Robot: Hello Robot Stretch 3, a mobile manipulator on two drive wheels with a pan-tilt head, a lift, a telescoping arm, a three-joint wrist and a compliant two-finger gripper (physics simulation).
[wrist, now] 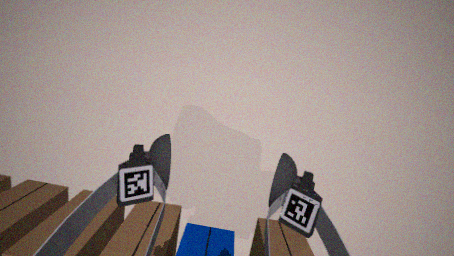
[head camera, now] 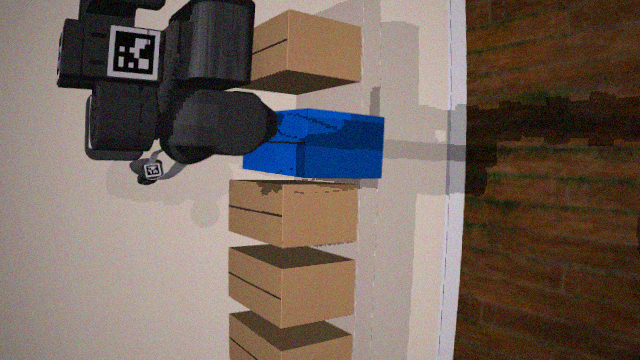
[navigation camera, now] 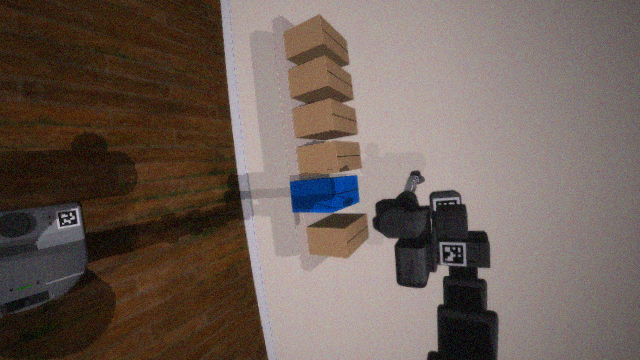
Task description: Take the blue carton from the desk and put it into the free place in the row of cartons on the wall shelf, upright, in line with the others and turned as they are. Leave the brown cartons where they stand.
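Places are measured from the robot's base along level axes (x ahead, y left, z up), in centimetres.
Pixels of known places: gripper, fingertip midpoint: (wrist: 223,162) (navigation camera: 418,195); robot's base at its link origin: (navigation camera: 14,223).
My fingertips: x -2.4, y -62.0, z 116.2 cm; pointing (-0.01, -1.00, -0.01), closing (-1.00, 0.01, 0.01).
Note:
Ahead of a thing's pixels: the offset from my fingertips to its top centre. Level surfaces: height alone.
The blue carton {dx -0.1, dy -20.6, dz -29.6 cm} (head camera: 345,160) (navigation camera: 305,197) (wrist: 196,242) stands upright on the wall shelf (head camera: 366,225), in the row between two brown cartons {dx -19.3, dy -28.4, dz -29.6 cm} (head camera: 325,45) {dx +14.1, dy -27.6, dz -29.6 cm} (head camera: 320,215). It is turned about as they are and sticks out a little farther from the wall than they do. The gap to the neighbour at the top of the head view is the wider one. My gripper (wrist: 223,162) is open and empty, close to the wall above the row, with its fingers apart from the blue carton. In the head and navigation views its body hides part of the fingers.
More brown cartons (head camera: 317,290) (navigation camera: 310,80) stand farther along the same row. The wall (head camera: 100,275) rises behind the shelf. The wooden floor {dz -116.1 cm} (head camera: 550,250) (navigation camera: 125,75) lies below. My base (navigation camera: 50,270) shows at the navigation view's lower left, my arm (navigation camera: 467,335) at its lower right.

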